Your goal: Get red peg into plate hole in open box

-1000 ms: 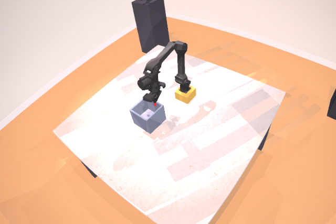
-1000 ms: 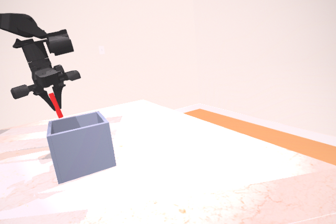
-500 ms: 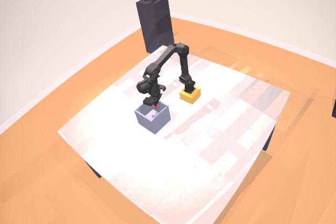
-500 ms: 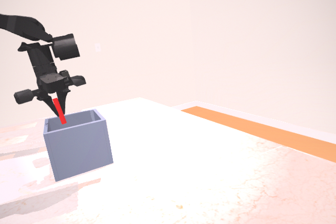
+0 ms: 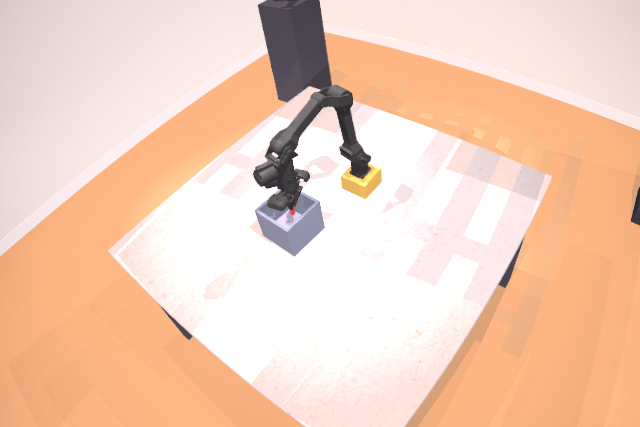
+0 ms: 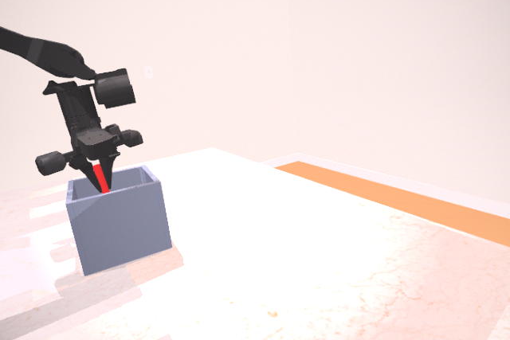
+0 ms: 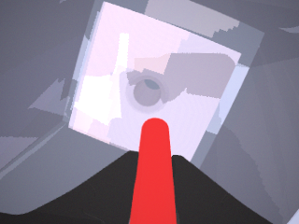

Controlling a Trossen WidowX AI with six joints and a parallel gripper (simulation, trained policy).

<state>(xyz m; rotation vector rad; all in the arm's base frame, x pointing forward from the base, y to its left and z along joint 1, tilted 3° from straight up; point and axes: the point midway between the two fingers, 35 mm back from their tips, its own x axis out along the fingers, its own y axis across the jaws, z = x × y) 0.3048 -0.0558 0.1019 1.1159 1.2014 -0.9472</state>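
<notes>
My gripper tip is now 10 mm below the red peg.
</notes>
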